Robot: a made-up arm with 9 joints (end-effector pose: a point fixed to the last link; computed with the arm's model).
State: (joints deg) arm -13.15 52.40 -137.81 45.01 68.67 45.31 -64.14 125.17 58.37
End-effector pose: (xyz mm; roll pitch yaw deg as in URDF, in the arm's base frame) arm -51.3 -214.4 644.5 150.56 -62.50 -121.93
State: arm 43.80 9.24 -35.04 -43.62 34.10 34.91 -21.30 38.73 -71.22
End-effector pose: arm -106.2 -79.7 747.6 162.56 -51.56 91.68
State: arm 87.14 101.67 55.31 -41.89 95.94 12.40 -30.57 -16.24 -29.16
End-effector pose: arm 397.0 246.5 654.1 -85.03 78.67 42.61
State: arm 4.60 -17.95 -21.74 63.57 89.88 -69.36 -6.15 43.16 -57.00
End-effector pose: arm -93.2 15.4 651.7 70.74 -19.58 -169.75
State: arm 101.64 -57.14 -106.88 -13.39 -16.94 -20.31 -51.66 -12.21 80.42
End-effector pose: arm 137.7 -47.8 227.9 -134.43 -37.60 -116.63
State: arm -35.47 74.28 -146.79 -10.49 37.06 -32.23 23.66 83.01 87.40
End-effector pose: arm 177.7 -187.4 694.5 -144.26 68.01 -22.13
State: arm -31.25 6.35 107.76 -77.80 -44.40 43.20 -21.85 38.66 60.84
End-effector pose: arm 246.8 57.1 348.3 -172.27 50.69 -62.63
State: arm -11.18 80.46 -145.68 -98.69 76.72 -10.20 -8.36 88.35 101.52
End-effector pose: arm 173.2 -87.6 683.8 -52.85 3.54 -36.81
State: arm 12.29 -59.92 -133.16 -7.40 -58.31 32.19 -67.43 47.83 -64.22
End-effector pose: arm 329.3 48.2 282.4 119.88 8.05 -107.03
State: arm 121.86 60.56 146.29 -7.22 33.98 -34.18 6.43 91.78 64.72
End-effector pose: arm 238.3 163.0 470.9 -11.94 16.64 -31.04
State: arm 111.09 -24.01 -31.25 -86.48 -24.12 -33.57 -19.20 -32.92 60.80
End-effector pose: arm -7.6 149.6 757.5 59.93 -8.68 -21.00
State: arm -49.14 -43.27 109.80 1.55 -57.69 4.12 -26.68 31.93 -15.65
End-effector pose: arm 260.7 237.4 636.2 -92.91 24.28 54.02
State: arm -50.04 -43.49 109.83 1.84 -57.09 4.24 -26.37 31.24 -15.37
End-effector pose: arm 256.9 238.0 637.9 -92.84 24.02 54.74
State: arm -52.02 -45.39 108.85 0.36 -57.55 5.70 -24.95 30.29 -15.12
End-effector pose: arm 255.5 239.2 632.2 -91.13 26.06 57.03
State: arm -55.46 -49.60 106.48 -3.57 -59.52 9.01 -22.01 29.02 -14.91
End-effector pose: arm 254.7 242.2 615.5 -86.92 31.19 62.37
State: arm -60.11 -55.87 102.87 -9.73 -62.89 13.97 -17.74 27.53 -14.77
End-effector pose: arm 247.0 248.1 587.7 -79.47 38.41 72.89
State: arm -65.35 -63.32 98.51 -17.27 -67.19 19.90 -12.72 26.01 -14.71
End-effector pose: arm 224.7 254.7 555.4 -67.94 44.80 90.25
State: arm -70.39 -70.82 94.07 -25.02 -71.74 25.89 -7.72 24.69 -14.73
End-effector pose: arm 188.9 257.5 528.8 -54.05 47.06 112.12
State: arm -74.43 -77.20 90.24 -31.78 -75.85 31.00 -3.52 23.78 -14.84
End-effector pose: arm 150.7 254.3 513.8 -43.11 44.97 131.33
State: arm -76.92 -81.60 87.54 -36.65 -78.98 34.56 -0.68 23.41 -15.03
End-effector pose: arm 121.8 248.4 508.5 -37.38 41.57 143.54
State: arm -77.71 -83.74 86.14 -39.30 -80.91 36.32 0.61 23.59 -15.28
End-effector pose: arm 107.3 244.3 506.9 -35.14 39.40 149.15
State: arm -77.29 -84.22 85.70 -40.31 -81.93 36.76 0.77 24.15 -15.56
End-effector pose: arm 103.9 243.4 505.5 -34.42 38.81 150.65
